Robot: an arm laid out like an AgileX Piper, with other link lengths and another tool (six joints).
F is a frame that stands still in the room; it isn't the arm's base.
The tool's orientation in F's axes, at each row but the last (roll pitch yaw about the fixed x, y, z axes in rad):
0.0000, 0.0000, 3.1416
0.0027, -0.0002, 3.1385
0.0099, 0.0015, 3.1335
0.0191, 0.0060, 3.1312
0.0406, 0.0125, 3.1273
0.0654, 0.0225, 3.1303
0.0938, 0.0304, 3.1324
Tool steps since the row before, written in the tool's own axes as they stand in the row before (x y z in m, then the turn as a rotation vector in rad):
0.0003, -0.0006, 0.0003, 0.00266, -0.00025, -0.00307
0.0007, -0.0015, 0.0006, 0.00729, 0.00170, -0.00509
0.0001, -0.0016, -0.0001, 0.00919, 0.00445, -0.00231
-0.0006, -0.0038, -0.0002, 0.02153, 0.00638, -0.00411
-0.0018, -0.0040, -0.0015, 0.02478, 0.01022, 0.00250
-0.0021, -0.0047, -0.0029, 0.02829, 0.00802, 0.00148
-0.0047, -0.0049, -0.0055, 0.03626, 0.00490, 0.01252
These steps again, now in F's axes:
-0.0003, 0.0006, 0.0003, -0.00266, 0.00025, -0.00307
-0.0007, 0.0015, 0.0006, -0.00730, -0.00169, -0.00508
-0.0001, 0.0016, -0.0001, -0.00922, -0.00440, -0.00228
0.0006, 0.0038, -0.0003, -0.02157, -0.00623, -0.00412
0.0019, 0.0039, -0.0016, -0.02496, -0.00975, 0.00260
0.0022, 0.0045, -0.0032, -0.02842, -0.00759, 0.00136
0.0049, 0.0043, -0.0058, -0.03667, -0.00337, 0.01182

